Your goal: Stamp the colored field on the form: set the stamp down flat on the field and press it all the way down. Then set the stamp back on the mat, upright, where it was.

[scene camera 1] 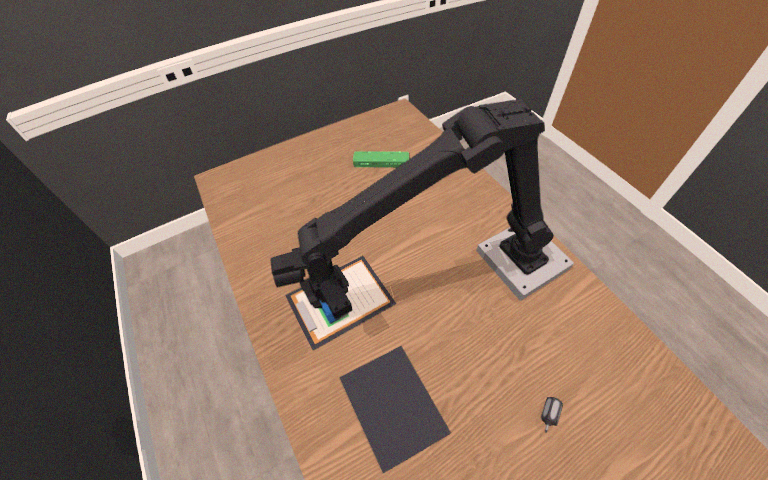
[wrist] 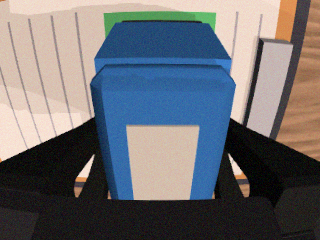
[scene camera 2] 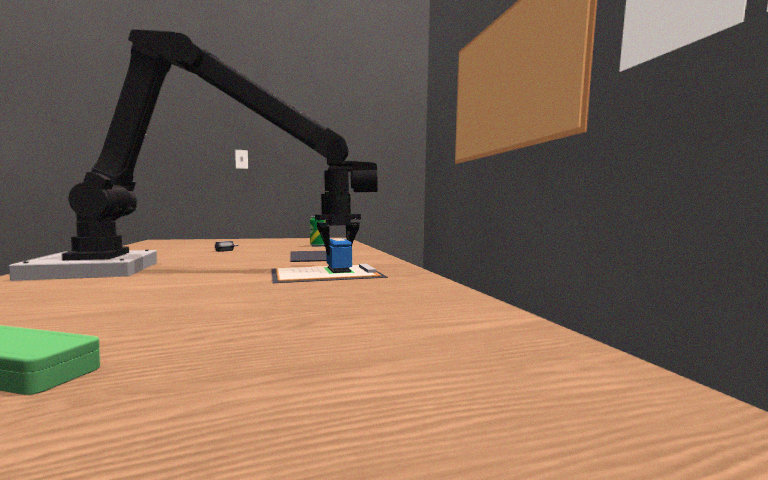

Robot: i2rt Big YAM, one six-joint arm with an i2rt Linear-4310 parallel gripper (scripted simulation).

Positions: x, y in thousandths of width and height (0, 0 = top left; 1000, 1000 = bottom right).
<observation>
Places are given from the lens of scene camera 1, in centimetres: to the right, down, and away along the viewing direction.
flat green case (scene camera 1: 495, 332): -1, -28, 126
clipboard (scene camera 1: 481, 620): -4, 16, 97
The marked spots on the clipboard and the flat green case are 53 cm apart.
</observation>
